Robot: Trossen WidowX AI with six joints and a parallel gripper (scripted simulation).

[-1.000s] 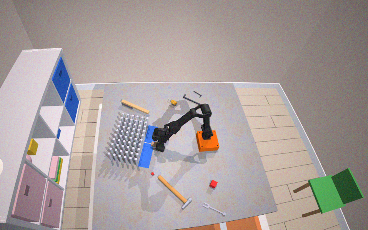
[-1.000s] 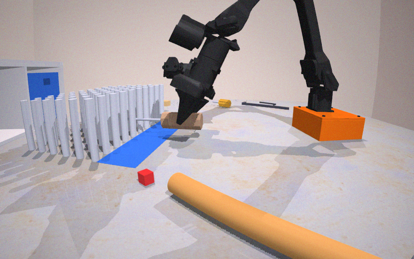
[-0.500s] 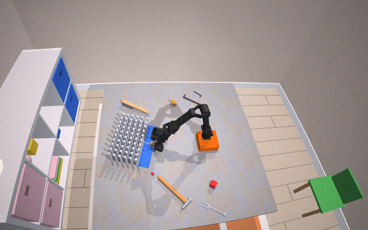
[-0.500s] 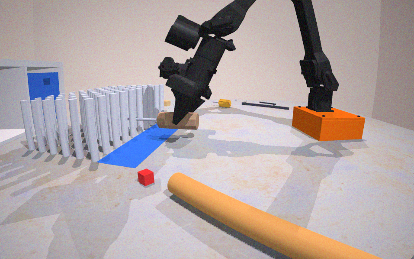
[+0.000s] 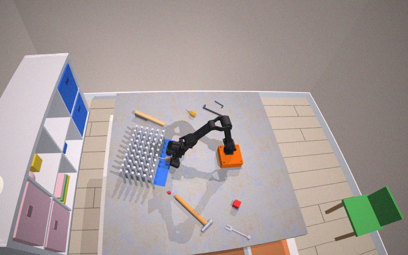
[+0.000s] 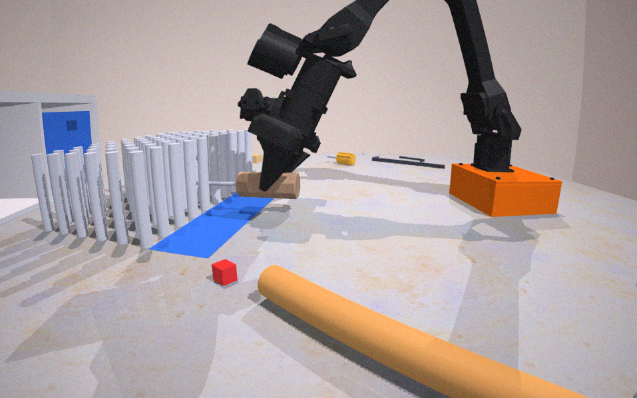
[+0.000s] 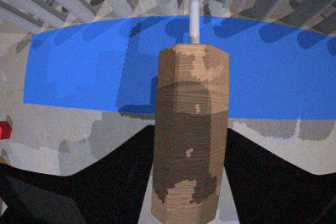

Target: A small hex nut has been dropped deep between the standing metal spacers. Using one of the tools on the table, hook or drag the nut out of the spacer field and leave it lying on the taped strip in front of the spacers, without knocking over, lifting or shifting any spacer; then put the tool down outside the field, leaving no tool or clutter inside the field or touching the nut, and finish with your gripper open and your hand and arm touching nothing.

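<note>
The blue taped strip is 50 mm ahead of my gripper tip, 30 mm below it and 10 mm to the right of it. From my gripper tip the other things lie so: larger red cube (400 mm behind, 340 mm to the left, 10 mm below); then small red cube (220 mm to the left, 30 mm ahead, 20 mm below); then yellow screwdriver (430 mm to the right, 180 mm behind, 20 mm below).
</note>
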